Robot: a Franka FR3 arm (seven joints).
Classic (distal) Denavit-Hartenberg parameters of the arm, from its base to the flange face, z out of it. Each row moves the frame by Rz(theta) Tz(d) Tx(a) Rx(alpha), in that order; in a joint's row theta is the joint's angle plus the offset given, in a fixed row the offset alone. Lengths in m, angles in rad.
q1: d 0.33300  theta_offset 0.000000  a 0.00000  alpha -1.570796
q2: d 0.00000  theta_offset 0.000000  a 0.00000  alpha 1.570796
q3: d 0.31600  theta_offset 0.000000  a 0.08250  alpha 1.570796
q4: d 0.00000  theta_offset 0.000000  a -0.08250  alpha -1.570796
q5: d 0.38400  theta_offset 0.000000  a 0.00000  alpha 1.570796
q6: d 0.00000  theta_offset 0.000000  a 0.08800  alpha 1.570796
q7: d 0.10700  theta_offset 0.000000  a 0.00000  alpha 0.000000
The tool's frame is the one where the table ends.
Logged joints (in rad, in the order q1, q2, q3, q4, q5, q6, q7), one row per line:
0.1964, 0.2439, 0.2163, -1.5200, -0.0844, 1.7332, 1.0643
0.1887, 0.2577, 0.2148, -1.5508, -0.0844, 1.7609, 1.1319
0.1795, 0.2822, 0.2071, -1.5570, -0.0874, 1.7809, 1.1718
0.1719, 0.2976, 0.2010, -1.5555, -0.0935, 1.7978, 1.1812
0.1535, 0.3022, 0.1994, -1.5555, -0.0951, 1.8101, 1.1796
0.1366, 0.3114, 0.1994, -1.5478, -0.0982, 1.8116, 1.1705
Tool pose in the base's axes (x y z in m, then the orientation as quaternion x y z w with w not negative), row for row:
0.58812, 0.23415, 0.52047, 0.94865, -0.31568, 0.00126, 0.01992
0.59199, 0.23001, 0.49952, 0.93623, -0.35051, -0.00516, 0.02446
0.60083, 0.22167, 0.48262, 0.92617, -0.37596, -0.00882, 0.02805
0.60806, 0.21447, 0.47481, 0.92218, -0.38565, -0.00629, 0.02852
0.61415, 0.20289, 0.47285, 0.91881, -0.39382, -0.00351, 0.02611
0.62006, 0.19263, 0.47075, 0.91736, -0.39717, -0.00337, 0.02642
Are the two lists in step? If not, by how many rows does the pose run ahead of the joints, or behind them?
They are in step.
